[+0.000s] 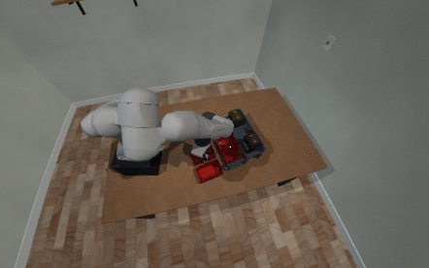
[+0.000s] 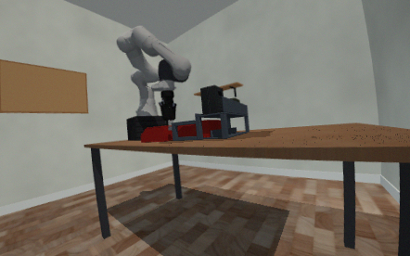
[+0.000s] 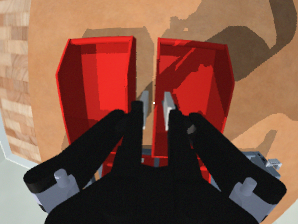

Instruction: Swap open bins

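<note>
The grey shelf lip lies 10 cm ahead of my hand, 10 cm to the left of it and 7 cm below it. The rest, counted from my hand: black box: 32 cm ahead, 3 cm to the left, 9 cm above.
</note>
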